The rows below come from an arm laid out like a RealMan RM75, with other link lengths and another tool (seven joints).
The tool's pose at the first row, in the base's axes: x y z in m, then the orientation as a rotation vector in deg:
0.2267, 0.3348, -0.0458, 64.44, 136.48, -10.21
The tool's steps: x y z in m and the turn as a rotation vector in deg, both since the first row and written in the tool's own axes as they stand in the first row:
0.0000, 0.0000, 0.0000, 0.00, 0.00, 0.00
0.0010, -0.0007, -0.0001, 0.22, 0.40, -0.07
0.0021, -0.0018, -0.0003, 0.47, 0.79, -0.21
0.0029, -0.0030, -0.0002, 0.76, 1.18, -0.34
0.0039, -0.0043, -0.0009, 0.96, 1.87, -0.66
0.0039, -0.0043, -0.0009, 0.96, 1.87, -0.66
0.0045, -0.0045, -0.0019, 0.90, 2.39, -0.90
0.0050, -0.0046, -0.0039, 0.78, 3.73, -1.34
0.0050, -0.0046, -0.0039, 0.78, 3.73, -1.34
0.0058, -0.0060, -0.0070, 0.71, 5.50, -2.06
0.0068, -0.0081, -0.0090, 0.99, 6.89, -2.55
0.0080, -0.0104, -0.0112, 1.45, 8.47, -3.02
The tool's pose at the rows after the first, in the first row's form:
0.2267, 0.3348, -0.0458, 64.44, 136.48, -10.21
0.2256, 0.3351, -0.0463, 64.60, 136.91, -10.29
0.2241, 0.3352, -0.0467, 64.68, 137.38, -10.44
0.2228, 0.3349, -0.0473, 64.79, 137.85, -10.63
0.2210, 0.3350, -0.0473, 64.74, 138.68, -10.62
0.2210, 0.3350, -0.0473, 64.74, 138.68, -10.62
0.2202, 0.3356, -0.0468, 64.61, 139.27, -10.36
0.2191, 0.3365, -0.0453, 64.48, 140.69, -9.65
0.2191, 0.3365, -0.0453, 64.48, 140.69, -9.65
0.2164, 0.3371, -0.0431, 64.17, 142.67, -8.86
0.2135, 0.3371, -0.0420, 64.16, 144.23, -8.62
0.2103, 0.3371, -0.0409, 64.31, 145.98, -8.48

